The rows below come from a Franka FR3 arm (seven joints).
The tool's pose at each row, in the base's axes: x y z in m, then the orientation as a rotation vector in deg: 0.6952, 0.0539, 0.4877, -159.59, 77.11, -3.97; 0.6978, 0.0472, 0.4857, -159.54, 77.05, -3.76; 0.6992, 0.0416, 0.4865, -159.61, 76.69, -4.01; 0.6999, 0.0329, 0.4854, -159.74, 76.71, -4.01; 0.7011, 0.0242, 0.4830, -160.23, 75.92, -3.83; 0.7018, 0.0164, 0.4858, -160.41, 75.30, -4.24; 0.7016, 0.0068, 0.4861, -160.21, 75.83, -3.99; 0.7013, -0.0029, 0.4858, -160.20, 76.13, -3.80; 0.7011, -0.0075, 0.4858, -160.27, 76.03, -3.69; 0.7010, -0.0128, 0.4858, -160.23, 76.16, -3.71; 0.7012, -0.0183, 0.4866, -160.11, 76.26, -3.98; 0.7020, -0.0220, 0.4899, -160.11, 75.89, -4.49; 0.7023, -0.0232, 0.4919, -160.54, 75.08, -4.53; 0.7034, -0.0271, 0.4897, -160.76, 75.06, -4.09; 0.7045, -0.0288, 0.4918, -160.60, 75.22, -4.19
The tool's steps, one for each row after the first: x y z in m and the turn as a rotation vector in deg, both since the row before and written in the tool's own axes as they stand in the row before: 0.0068, 0.0023, 0.0020, 0.01, -0.15, -0.02; 0.0053, 0.0023, -0.0009, 0.15, 0.10, -0.23; 0.0072, 0.0050, 0.0009, -0.11, 0.05, -0.03; 0.0075, 0.0046, 0.0023, -0.13, -0.08, -0.60; 0.0065, 0.0042, -0.0029, 0.20, 0.19, -0.42; 0.0073, 0.0063, -0.0005, -0.11, -0.12, 0.37; 0.0073, 0.0064, 0.0001, -0.16, -0.06, 0.18; 0.0034, 0.0031, -0.0001, -0.05, -0.06, -0.08; 0.0040, 0.0034, -0.0001, -0.01, 0.02, 0.09; 0.0044, 0.0033, -0.0009, 0.13, 0.14, 0.09; 0.0034, 0.0015, -0.0033, 0.28, 0.23, -0.22; 0.0012, 0.0004, -0.0020, -0.02, 0.02, -0.59; 0.0036, 0.0018, 0.0022, -0.28, -0.19, -0.07; 0.0021, 0.0001, -0.0021, 0.09, 0.03, 0.14
